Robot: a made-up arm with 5 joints. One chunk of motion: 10 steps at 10 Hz.
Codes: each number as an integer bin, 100 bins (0 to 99) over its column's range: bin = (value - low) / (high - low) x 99, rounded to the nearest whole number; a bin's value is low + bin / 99 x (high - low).
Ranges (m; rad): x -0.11..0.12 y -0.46..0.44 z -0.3..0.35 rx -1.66..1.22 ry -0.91..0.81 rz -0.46..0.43
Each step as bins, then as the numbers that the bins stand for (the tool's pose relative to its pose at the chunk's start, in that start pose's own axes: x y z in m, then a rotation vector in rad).
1 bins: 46 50 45 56 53 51
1 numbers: -0.0031 -0.0055 -0.0045 -0.0309 0.0108 -0.0015
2 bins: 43 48 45 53 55 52
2 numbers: -0.0101 -0.0236 -0.0045 -0.1182 0.0456 0.0075
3 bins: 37 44 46 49 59 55
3 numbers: -0.0240 -0.0600 0.0020 -0.2345 0.1151 0.0344
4 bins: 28 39 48 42 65 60
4 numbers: -0.0449 -0.1055 0.0152 -0.4382 0.2193 0.0794
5 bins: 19 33 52 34 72 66
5 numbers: -0.0659 -0.1600 0.0414 -0.6709 0.3409 0.1333
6 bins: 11 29 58 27 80 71
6 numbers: -0.0844 -0.1964 0.0808 -0.8745 0.4799 0.1783
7 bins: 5 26 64 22 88 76
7 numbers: -0.0984 -0.2236 0.1202 -1.0200 0.6189 0.2232
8 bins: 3 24 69 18 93 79
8 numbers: -0.1030 -0.2418 0.1530 -1.1364 0.7058 0.2502
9 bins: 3 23 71 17 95 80
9 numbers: -0.1030 -0.2509 0.1662 -1.1655 0.7405 0.2592
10 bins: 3 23 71 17 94 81
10 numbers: -0.1030 -0.2509 0.1662 -1.1655 0.7231 0.2682
